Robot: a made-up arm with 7 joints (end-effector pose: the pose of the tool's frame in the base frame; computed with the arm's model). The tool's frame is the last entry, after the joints.
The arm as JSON. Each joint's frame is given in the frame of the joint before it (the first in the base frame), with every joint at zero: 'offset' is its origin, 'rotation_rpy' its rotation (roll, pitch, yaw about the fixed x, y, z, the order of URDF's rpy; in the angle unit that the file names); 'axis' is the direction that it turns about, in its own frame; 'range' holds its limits. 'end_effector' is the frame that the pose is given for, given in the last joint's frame.
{
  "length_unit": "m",
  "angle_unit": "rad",
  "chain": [
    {
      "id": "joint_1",
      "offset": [
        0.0,
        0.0,
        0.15
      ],
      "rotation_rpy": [
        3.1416,
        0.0,
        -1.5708
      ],
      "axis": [
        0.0,
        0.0,
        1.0
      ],
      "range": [
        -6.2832,
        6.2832
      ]
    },
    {
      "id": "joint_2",
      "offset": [
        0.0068,
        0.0,
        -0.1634
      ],
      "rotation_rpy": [
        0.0,
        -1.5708,
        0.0
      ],
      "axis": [
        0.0,
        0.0,
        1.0
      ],
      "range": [
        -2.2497,
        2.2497
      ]
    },
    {
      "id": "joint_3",
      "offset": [
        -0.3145,
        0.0,
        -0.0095
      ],
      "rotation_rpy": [
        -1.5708,
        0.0,
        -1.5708
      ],
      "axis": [
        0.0,
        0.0,
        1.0
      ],
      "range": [
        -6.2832,
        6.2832
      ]
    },
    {
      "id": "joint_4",
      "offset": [
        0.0,
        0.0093,
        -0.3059
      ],
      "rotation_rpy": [
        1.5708,
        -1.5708,
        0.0
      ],
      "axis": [
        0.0,
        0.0,
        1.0
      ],
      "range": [
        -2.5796,
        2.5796
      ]
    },
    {
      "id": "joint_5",
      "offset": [
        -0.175,
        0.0,
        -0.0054
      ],
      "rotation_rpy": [
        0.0,
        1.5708,
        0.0
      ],
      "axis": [
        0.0,
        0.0,
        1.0
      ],
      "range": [
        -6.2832,
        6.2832
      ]
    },
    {
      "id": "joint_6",
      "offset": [
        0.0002,
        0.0,
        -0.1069
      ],
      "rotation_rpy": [
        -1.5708,
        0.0,
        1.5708
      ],
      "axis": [
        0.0,
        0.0,
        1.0
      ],
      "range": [
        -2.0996,
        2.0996
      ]
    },
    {
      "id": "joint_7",
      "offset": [
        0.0,
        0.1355,
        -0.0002
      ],
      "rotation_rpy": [
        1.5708,
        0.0,
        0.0
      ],
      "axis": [
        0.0,
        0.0,
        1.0
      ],
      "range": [
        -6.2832,
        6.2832
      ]
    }
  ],
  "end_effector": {
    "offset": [
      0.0,
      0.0,
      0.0
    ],
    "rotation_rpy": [
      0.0,
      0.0,
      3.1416
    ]
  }
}
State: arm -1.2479 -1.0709 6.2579 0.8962 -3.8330 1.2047 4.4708
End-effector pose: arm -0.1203 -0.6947 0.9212 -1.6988 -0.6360 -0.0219
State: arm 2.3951 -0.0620 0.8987 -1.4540 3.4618 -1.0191 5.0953
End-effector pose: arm 0.3651 0.0429 1.0669 -2.6837 -1.3324 0.9047
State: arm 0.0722 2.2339 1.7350 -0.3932 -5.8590 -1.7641 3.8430
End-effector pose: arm 0.6051 0.1412 -0.2433 -0.6728 1.6888 -1.8545
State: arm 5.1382 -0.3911 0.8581 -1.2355 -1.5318 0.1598 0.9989
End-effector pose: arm -0.4748 -0.3571 0.9187 2.2635 0.5163 2.0576
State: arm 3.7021 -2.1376 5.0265 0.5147 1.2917 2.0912 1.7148
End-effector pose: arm 0.6017 -0.4616 0.0258 2.8130 0.6584 -0.2609
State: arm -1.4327 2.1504 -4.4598 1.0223 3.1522 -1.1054 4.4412
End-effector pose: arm 0.4413 0.5839 0.0193 -0.6711 -1.9613 -0.2236
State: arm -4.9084 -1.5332 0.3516 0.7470 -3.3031 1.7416 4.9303
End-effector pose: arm -0.2504 0.8648 0.4092 0.2705 0.7775 -2.4476
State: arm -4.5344 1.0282 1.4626 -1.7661 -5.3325 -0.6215 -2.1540
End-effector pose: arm 0.2803 -0.4891 0.5639 1.0419 -0.4466 -1.9564
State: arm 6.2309 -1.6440 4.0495 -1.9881 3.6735 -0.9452 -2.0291
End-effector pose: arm -0.5653 -0.2937 0.5537 -2.1969 -1.9904 -0.9984
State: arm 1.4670 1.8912 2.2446 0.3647 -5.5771 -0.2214 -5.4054
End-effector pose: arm -0.0147 -0.9944 0.0652 -1.2385 -0.4403 -0.8421
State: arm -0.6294 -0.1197 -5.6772 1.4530 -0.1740 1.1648 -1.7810
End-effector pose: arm 0.3032 -0.0376 0.8821 -0.2088 -0.6864 1.2947
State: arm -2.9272 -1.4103 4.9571 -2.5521 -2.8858 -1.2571 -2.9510
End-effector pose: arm 0.4739 0.2068 0.3577 1.4359 -0.7460 0.0170
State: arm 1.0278 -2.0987 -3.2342 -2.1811 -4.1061 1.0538 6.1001
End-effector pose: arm -0.1239 0.4325 0.3332 -2.4807 -0.1019 1.6143
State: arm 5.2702 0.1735 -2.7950 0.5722 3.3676 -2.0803 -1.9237
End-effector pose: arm -0.1105 0.0019 1.0740 0.3013 0.6673 1.6263
